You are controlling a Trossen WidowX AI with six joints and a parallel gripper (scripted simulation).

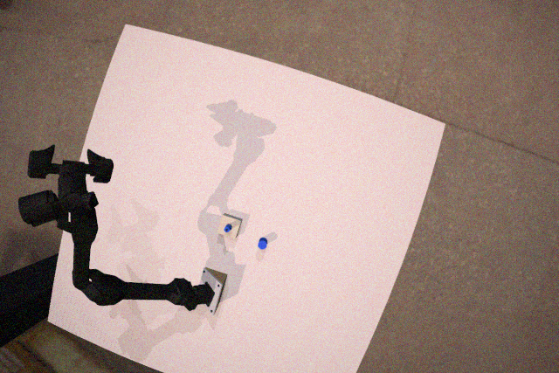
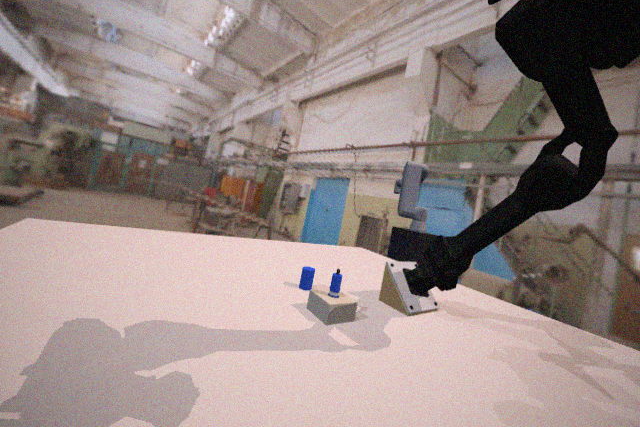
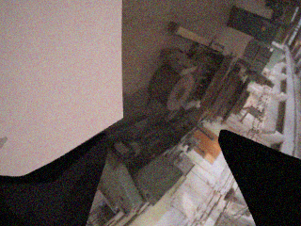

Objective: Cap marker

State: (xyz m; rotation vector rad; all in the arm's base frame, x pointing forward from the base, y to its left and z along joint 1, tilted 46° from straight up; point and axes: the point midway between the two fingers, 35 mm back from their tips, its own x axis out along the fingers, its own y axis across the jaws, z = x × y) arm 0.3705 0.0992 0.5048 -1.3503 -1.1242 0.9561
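The blue cap lies 55 cm to the right of my gripper tip, 34 cm below it and 9 cm behind it. From my gripper tip the other things lie so: grey holder block (43 cm to the right, 35 cm below, 9 cm behind).
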